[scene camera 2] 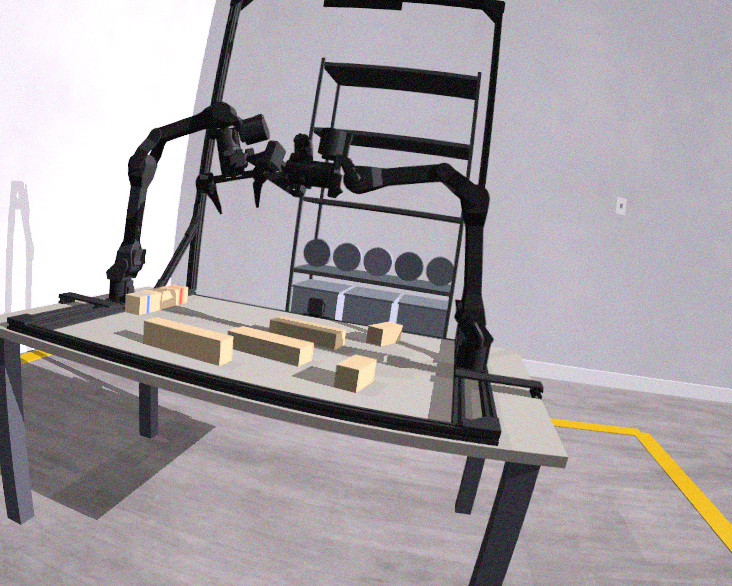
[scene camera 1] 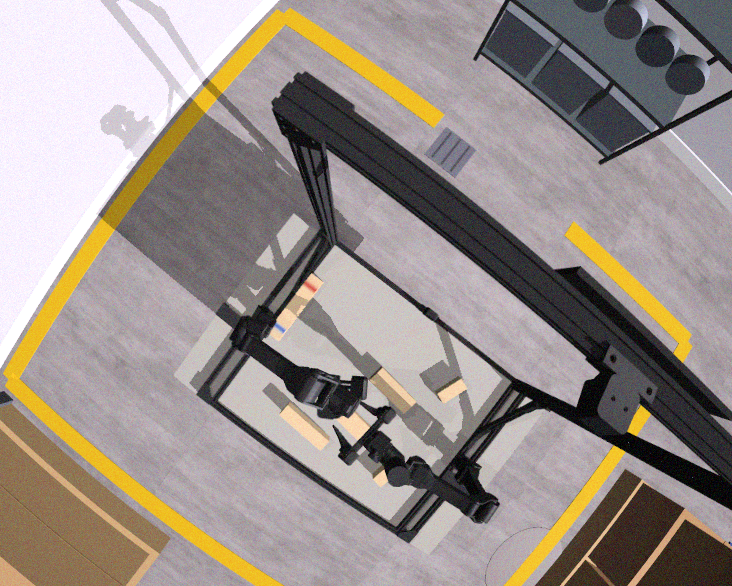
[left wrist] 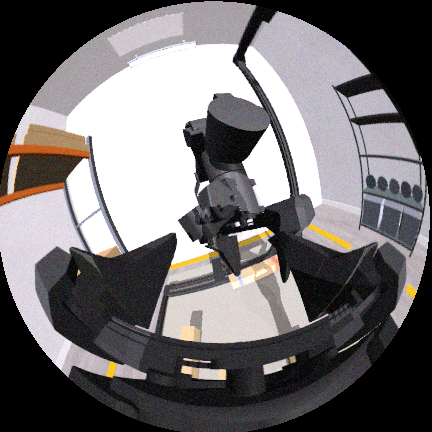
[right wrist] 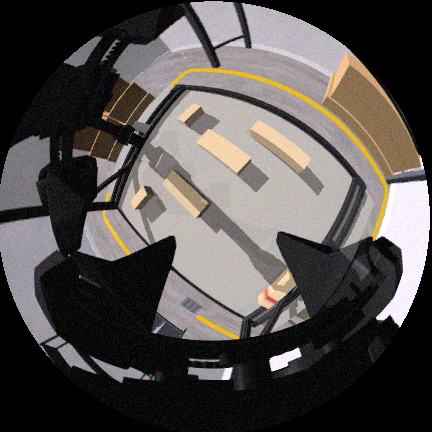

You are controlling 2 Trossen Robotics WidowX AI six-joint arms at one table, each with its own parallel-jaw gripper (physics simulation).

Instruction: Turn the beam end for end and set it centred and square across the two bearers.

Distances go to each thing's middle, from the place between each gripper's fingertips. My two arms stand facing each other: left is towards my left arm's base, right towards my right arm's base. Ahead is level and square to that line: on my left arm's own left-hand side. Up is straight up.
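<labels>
Block with red end (scene camera 2: 142,302): 370 mm below my left hand, 100 mm behind it, 300 mm to the right of it. My right hand: 27 cm above the block with red end, 8 cm past it, 26 cm to the left of it.
</labels>
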